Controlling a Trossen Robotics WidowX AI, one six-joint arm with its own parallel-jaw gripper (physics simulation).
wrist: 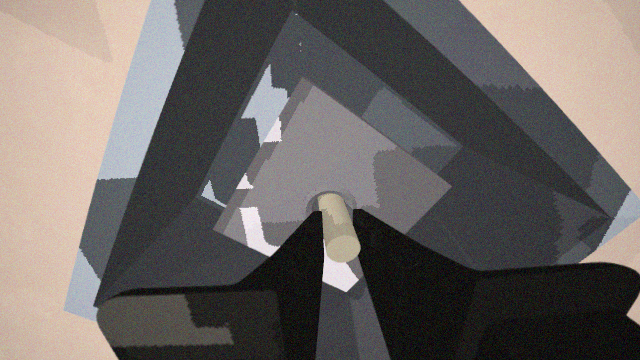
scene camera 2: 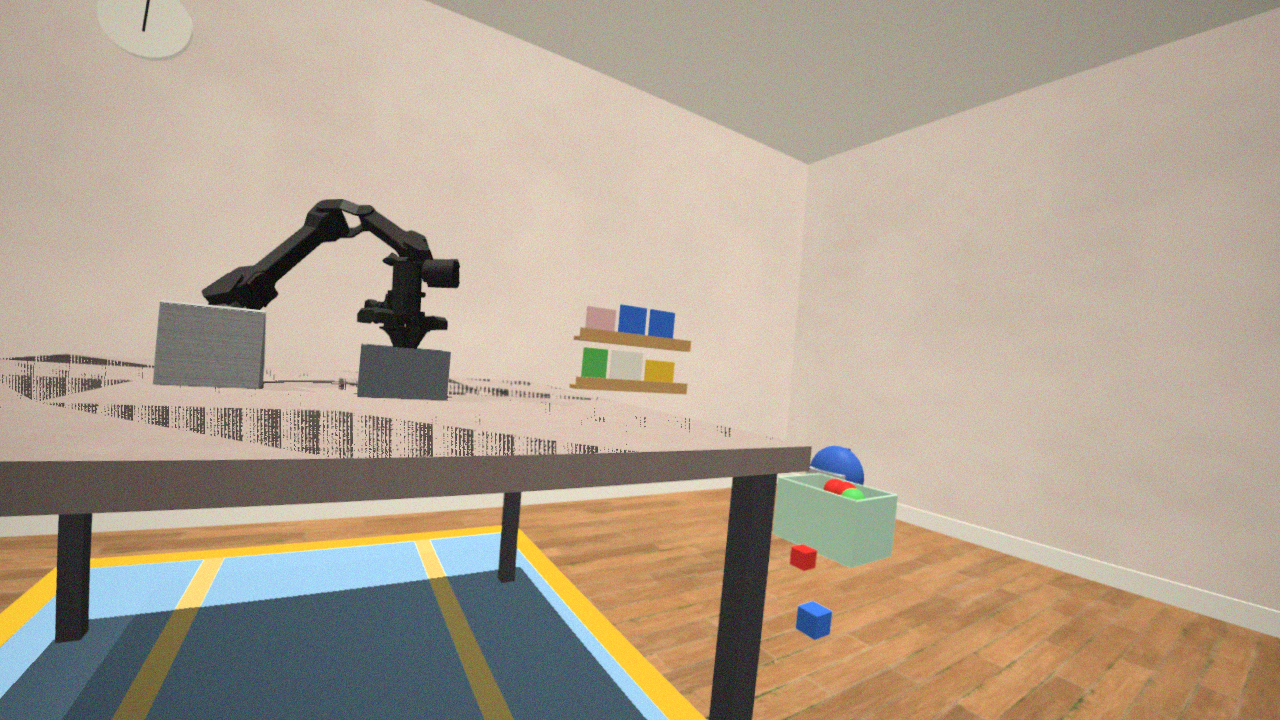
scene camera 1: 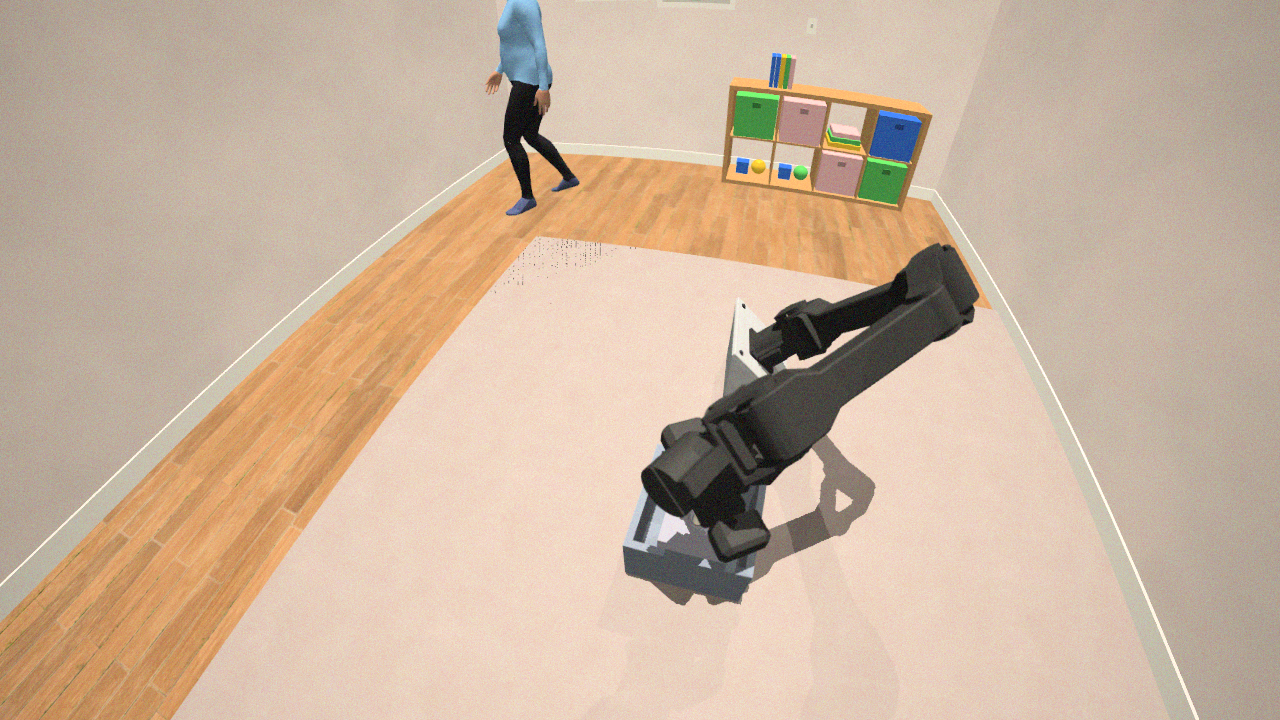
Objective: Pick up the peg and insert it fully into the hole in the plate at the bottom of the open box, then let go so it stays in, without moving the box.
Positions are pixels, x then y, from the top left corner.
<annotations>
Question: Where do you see a blue-grey box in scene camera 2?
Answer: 391, 372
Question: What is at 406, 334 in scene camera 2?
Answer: My gripper.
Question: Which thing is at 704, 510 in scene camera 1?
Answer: My gripper.
</annotations>
